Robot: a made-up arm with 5 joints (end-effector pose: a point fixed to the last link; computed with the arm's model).
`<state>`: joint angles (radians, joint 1 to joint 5).
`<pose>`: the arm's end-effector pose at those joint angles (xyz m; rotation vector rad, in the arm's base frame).
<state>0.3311 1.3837 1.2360 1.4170 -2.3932</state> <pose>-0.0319 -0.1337 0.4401 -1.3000 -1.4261 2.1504</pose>
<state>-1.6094 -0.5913 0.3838 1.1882 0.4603</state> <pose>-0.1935 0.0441 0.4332 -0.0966 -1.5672 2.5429</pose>
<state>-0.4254 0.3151 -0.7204 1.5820 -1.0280</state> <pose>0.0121 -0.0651 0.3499 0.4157 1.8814 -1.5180</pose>
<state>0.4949 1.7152 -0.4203 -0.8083 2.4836</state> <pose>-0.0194 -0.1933 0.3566 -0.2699 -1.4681 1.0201</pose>
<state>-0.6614 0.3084 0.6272 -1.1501 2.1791</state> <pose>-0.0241 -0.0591 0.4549 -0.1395 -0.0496 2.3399</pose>
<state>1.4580 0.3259 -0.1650 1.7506 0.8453</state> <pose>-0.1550 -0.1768 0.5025 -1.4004 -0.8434 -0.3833</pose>
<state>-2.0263 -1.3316 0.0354 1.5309 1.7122</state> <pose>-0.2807 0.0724 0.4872 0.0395 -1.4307 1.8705</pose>
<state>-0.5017 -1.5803 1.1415 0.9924 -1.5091</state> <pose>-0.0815 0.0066 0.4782 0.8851 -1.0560 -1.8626</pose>
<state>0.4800 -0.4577 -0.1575 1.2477 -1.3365</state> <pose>-0.0813 -0.2238 0.5300 0.6631 0.0694 -2.5578</pose>
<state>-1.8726 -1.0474 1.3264 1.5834 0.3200</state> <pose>-0.3013 0.1447 0.4248 -0.8645 -1.6485 1.4523</pose>
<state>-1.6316 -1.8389 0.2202 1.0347 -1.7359</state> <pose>-0.1788 0.1134 0.5657 0.3134 -0.5256 -0.4610</pose>
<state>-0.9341 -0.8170 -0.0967 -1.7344 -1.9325</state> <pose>-0.0308 0.1274 0.4668 -1.8272 -0.6948 1.3353</pose>
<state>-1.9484 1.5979 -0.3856 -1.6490 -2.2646</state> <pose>-0.2773 0.1692 0.4413 1.5708 -0.2567 1.8245</pose>
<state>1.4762 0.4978 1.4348 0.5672 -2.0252</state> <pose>-0.2069 -0.2025 0.5360 -1.2995 0.1588 2.1500</pose>
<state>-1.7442 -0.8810 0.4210 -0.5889 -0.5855</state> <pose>-0.0866 0.1514 0.5700 -0.3177 -0.2073 -0.6868</pose>
